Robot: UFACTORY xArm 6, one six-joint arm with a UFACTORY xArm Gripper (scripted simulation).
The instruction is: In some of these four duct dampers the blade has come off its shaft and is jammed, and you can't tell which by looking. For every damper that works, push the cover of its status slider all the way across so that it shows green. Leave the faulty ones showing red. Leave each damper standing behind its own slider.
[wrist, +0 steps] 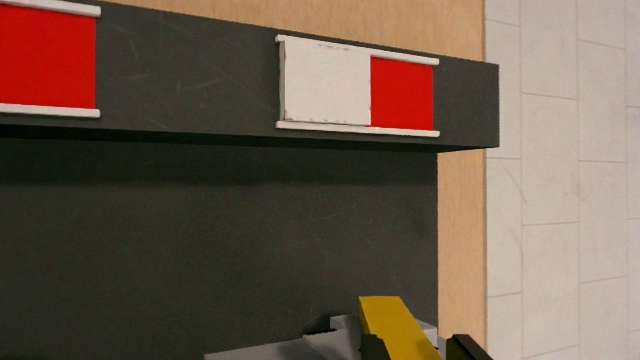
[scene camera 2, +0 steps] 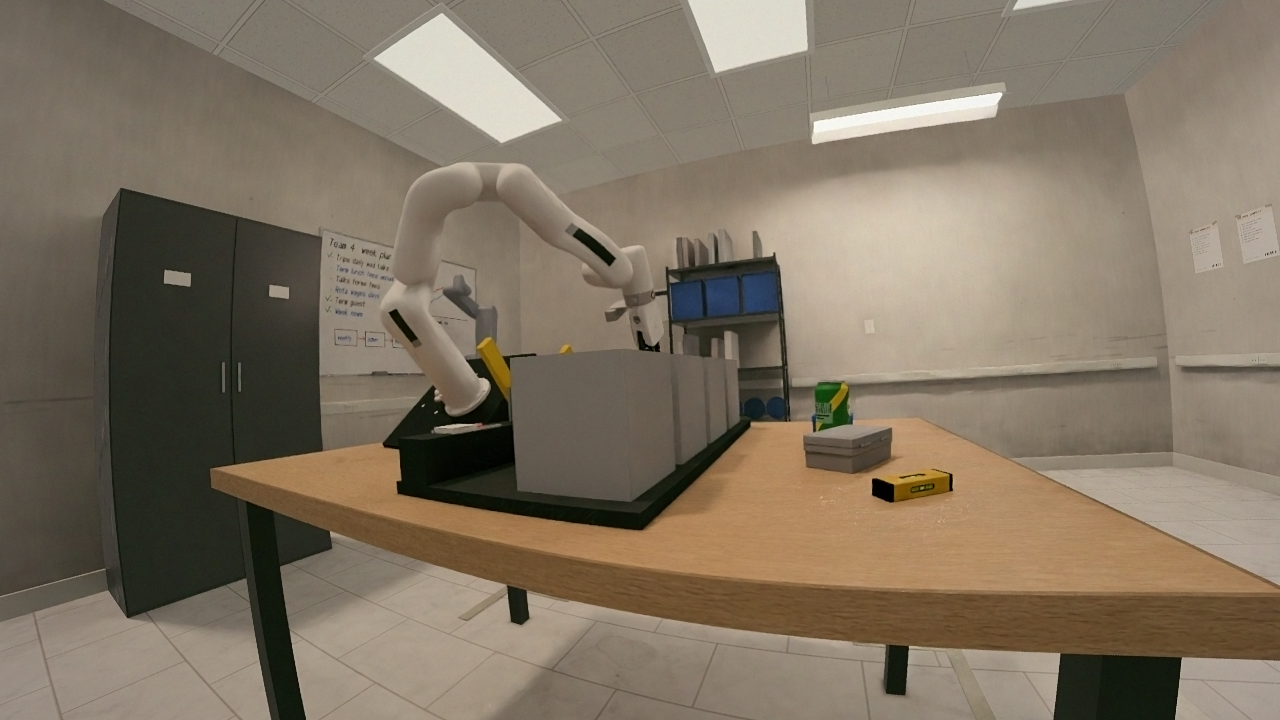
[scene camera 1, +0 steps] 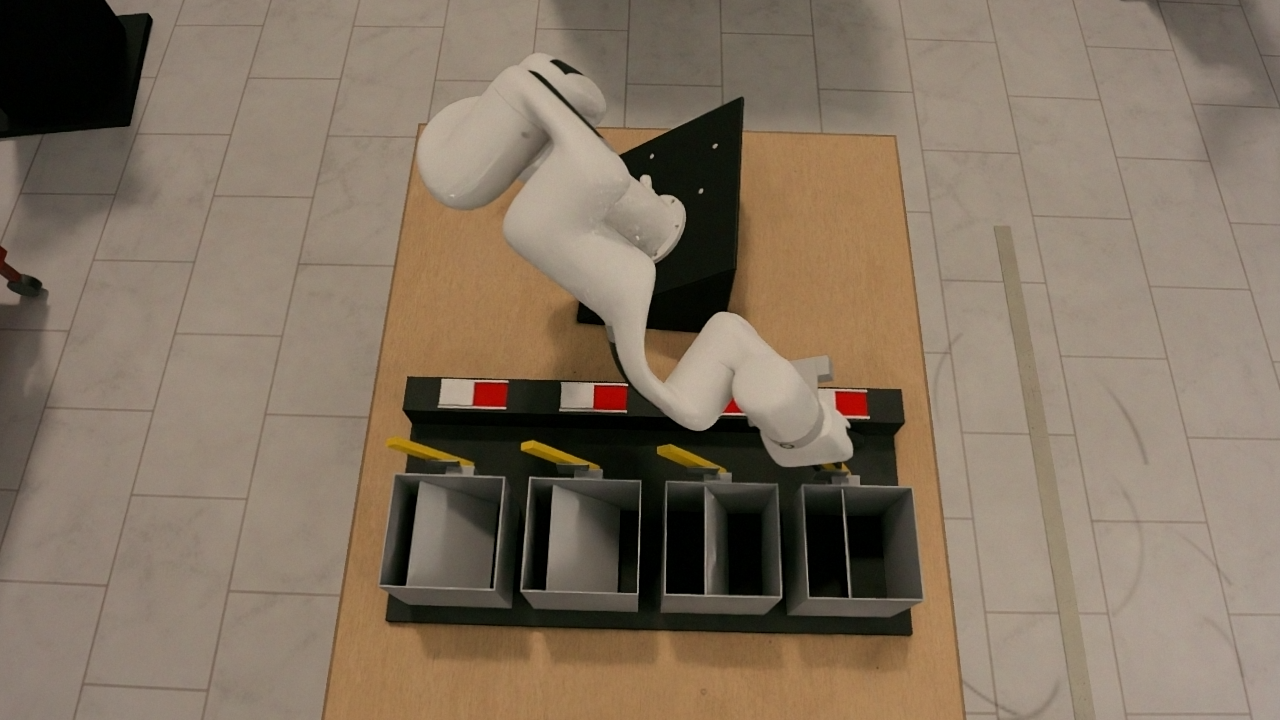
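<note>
My gripper (scene camera 1: 828,459), in sight. Grey box (scene camera 2: 848,448): out of frame in scene camera 1, out of frame in the wrist view. White slider cover (wrist: 322,84), seen.
</note>
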